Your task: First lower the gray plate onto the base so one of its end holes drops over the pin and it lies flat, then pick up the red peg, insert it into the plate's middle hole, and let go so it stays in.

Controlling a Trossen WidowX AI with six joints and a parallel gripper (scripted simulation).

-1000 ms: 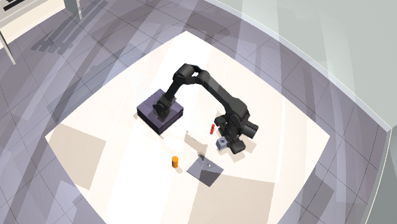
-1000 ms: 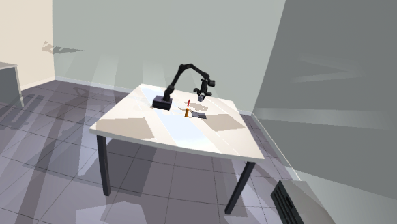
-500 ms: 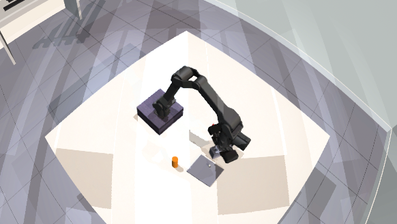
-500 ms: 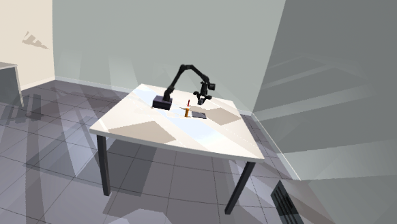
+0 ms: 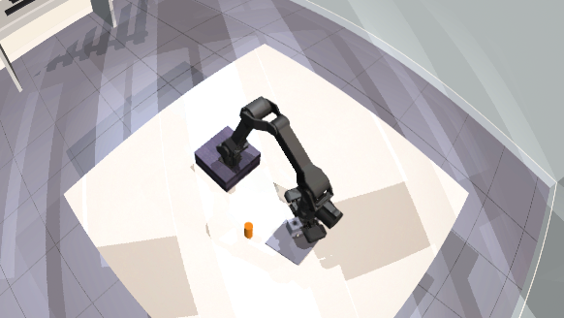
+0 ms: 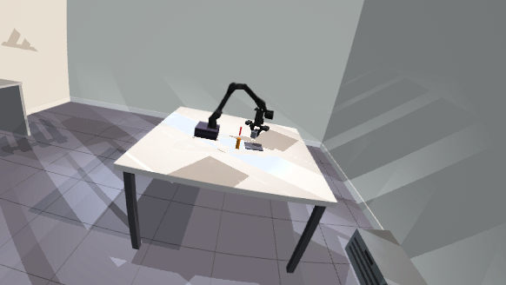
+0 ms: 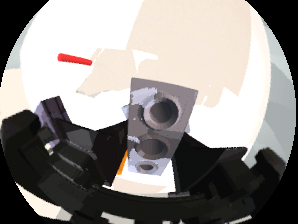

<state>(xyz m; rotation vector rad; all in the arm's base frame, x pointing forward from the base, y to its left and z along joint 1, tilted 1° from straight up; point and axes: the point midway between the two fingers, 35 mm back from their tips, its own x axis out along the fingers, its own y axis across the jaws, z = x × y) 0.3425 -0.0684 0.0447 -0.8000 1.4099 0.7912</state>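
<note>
The base lies 70 mm below my gripper tip and 20 mm to the right of it. From my gripper tip the other things lie so: orange cylinder: 140 mm behind, 100 mm to the right, 40 mm below; red peg: 160 mm to the left, 100 mm behind, 40 mm below; gray plate: 30 mm above.
</note>
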